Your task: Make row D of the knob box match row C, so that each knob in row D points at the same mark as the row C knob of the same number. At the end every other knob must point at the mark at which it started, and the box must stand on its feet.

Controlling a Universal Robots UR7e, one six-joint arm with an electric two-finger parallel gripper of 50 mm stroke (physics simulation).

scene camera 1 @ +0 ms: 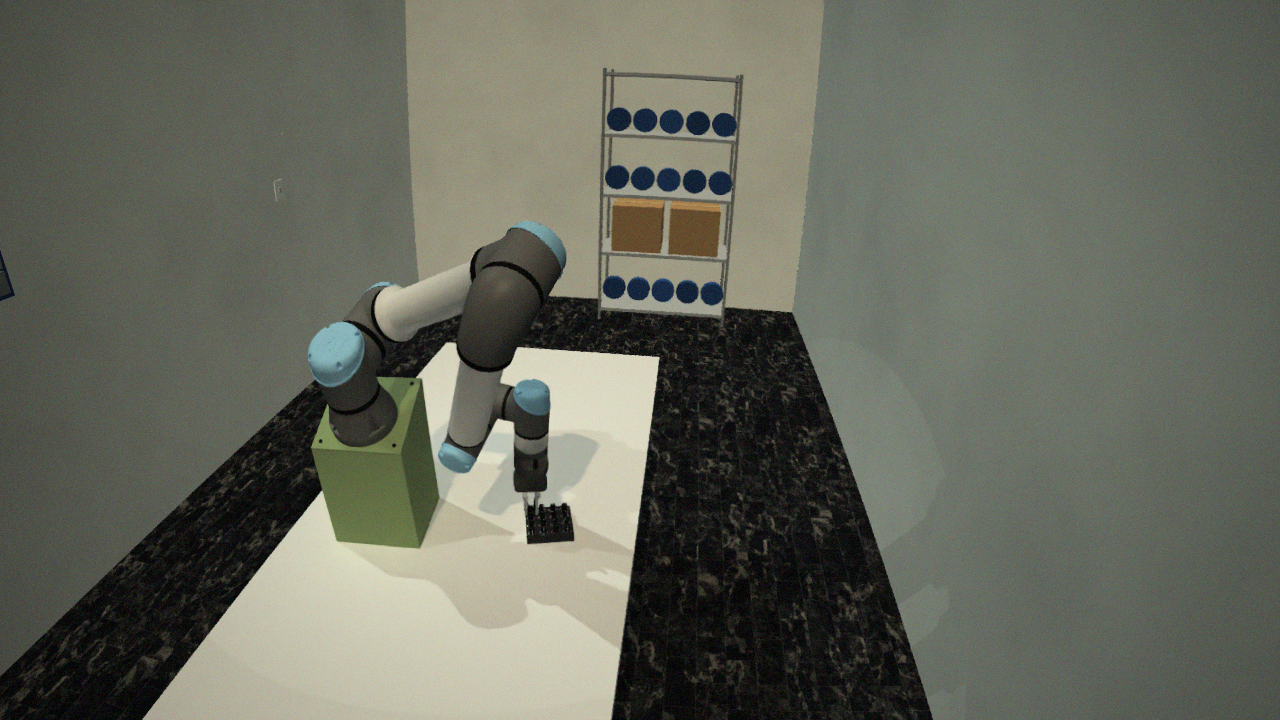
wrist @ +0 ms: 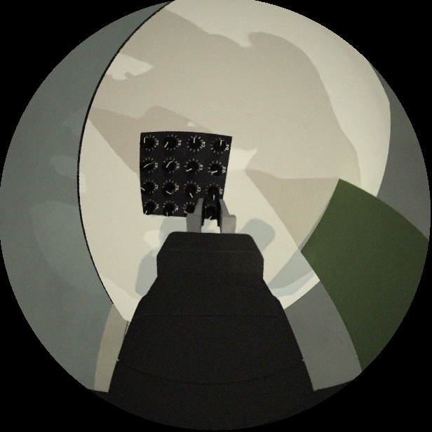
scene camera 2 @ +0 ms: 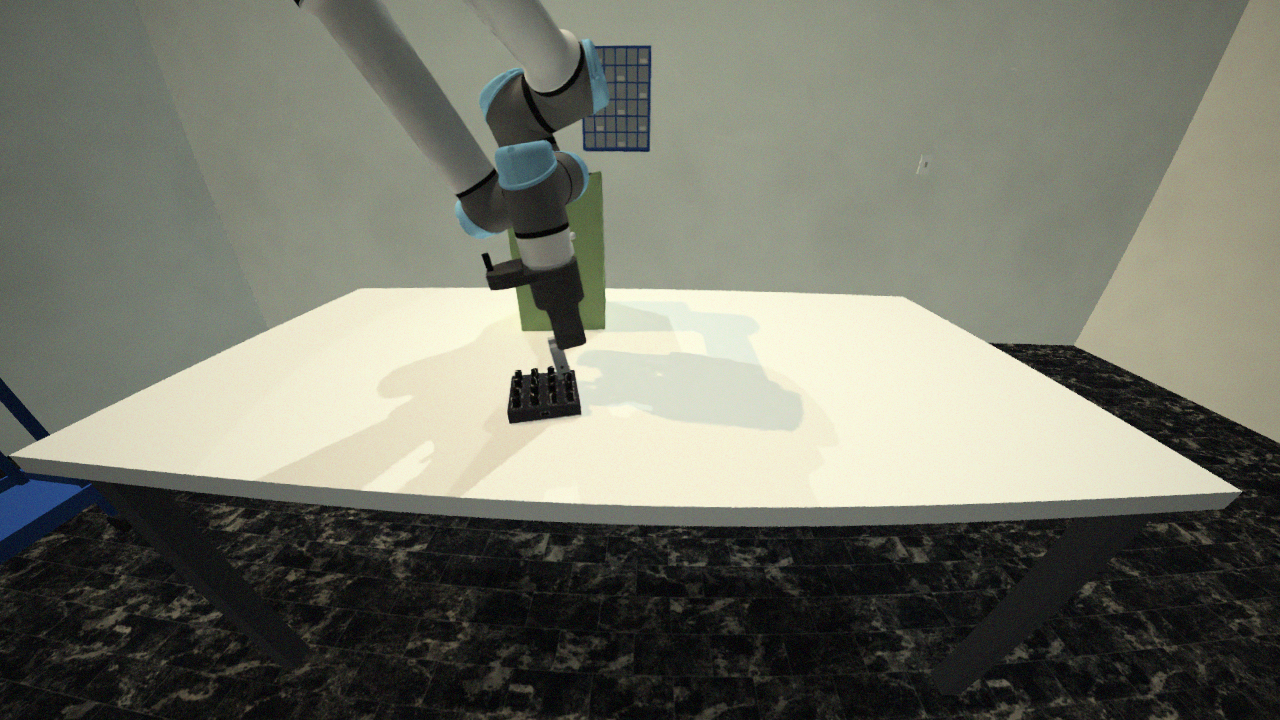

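Where they show: gripper, fingertip midpoint: (scene camera 1: 530,512) (scene camera 2: 564,373); arm's base, origin of the base link: (scene camera 1: 364,418).
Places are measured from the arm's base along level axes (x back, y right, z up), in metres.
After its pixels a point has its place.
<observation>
The black knob box (scene camera 1: 549,540) {x -0.398, y 0.045, z -0.284 m} (scene camera 2: 546,414) {x -0.447, y -0.017, z -0.282 m} (wrist: 181,154) sits upright on the table. My gripper (scene camera 1: 531,510) {x -0.349, y -0.038, z -0.269 m} (scene camera 2: 563,365) {x -0.349, y -0.038, z -0.269 m} (wrist: 210,206) points down over its D1 corner, its fingers parted on either side of knob D1 (wrist: 211,211) and not gripping it. In the wrist view, knobs C4 (wrist: 194,143) and D4 (wrist: 219,145) both point up. C3 (wrist: 192,166) points lower left, D3 (wrist: 215,169) left and slightly down. C2 (wrist: 190,190) points lower right, D2 (wrist: 213,191) about straight down. The left finger partly hides C1 (wrist: 188,208). The box's feet are hidden.
The green pedestal (scene camera 1: 380,501) {x -0.032, y 0.078, z -0.162 m} (scene camera 2: 588,259) {x -0.108, y -0.083, z -0.129 m} (wrist: 370,250) carries the arm and stands on the white table (scene camera 1: 402,644) {x -0.130, y 0.358, z -0.293 m} (scene camera 2: 895,429) {x -0.527, y -0.540, z -0.293 m}, behind the box in scene camera 2. A shelf rack (scene camera 1: 602,179) stands far back by the wall.
</observation>
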